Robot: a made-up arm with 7 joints.
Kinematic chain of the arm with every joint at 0, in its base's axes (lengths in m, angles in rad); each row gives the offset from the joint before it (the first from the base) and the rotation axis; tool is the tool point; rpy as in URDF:
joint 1: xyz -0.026 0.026 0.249 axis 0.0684 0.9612 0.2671
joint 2: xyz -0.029 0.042 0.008 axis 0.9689 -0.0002 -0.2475
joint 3: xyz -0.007 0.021 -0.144 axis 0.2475 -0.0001 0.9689
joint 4: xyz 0.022 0.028 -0.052 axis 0.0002 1 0
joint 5: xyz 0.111 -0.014 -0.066 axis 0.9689 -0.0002 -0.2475
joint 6: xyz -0.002 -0.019 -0.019 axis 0.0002 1 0
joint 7: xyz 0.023 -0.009 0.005 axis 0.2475 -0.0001 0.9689
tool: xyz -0.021 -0.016 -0.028 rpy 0 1.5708 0
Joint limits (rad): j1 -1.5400..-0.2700 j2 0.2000..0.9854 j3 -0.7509..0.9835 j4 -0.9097..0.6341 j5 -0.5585..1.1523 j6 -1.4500..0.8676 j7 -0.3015..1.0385
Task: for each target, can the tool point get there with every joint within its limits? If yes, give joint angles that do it. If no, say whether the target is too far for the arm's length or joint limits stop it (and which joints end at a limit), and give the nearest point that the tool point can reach.
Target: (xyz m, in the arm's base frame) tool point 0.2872 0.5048 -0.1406
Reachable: no: too far | nearest point 0.1568 0.3176 0.0266 | short by 0.283 m
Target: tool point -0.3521 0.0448 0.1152
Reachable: no: joint limits stop it (at a limit: joint 1, joint 3, joint 4, joint 5, joint 6) | nearest point 0.0455 0.0062 0.0937 | short by 0.400 m
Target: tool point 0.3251 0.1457 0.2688
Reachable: yes | joints -1.3846 0.5933 0.1125 0.5159 0.0770 -0.4432 0.3887
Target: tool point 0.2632 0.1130 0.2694
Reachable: yes | joints -0.9977 0.3765 0.1228 -0.4784 0.9855 -1.2387 0.0810
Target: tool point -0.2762 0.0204 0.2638
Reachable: no: joint limits stop it (at a limit: joint 1, joint 2, joint 3, joint 4, joint 5, joint 6, joint 7) | nearest point -0.0014 0.1698 0.3834 | short by 0.335 m
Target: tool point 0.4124 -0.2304 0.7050
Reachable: no: too far | nearest point 0.2489 -0.0324 0.3806 | short by 0.414 m
